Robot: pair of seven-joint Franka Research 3 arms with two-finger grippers.
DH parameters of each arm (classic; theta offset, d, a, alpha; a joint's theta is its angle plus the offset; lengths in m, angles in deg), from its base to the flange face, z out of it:
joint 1: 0 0.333 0 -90
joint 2: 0 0 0 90
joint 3: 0 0.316 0.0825 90
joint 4: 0 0 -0.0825 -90
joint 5: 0 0.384 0 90
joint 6: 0 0 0.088 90
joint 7: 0 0.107 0 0
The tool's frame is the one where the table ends.
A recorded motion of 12 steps. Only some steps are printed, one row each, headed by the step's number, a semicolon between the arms.
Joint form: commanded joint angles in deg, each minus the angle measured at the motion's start. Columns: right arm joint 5, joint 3, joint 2, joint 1, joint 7, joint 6, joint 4; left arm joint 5, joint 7, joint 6, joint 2, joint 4, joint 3, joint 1.
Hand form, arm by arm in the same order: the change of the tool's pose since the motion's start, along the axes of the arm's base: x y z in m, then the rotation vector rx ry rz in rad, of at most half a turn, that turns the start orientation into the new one. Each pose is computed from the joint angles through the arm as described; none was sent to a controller.
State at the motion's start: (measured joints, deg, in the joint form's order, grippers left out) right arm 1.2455 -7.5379 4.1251 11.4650 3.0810 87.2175 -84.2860; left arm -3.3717 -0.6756 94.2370 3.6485 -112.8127 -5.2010 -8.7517
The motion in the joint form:
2: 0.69 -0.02 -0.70 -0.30 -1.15 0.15 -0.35; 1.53 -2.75 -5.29 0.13 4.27 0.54 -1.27
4: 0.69 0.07 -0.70 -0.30 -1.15 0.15 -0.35; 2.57 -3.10 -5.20 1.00 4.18 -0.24 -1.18
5: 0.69 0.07 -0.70 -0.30 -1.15 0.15 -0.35; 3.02 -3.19 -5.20 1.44 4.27 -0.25 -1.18
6: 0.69 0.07 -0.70 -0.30 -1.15 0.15 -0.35; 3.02 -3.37 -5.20 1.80 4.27 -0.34 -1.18
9: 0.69 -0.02 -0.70 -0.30 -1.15 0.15 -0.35; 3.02 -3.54 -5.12 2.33 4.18 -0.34 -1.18
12: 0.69 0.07 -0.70 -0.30 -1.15 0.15 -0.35; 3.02 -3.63 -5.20 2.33 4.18 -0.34 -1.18
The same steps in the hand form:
2: -0.0032 -0.0026 0.0043 0.0145 -0.0081 0.0148; 0.0028 -0.0050 0.0266 0.0458 0.0114 0.0165
4: -0.0033 -0.0017 0.0043 0.0146 -0.0080 0.0163; 0.0031 -0.0094 0.0179 0.0662 0.0212 0.0030
5: -0.0033 -0.0017 0.0043 0.0146 -0.0080 0.0163; 0.0043 -0.0089 0.0145 0.0747 0.0251 0.0011
6: -0.0033 -0.0017 0.0043 0.0146 -0.0080 0.0163; 0.0047 -0.0098 0.0112 0.0769 0.0311 0.0022
9: -0.0032 -0.0026 0.0043 0.0145 -0.0081 0.0148; 0.0054 -0.0099 0.0057 0.0797 0.0401 0.0046
12: -0.0033 -0.0017 0.0043 0.0146 -0.0080 0.0163; 0.0052 -0.0098 0.0057 0.0807 0.0414 0.0059

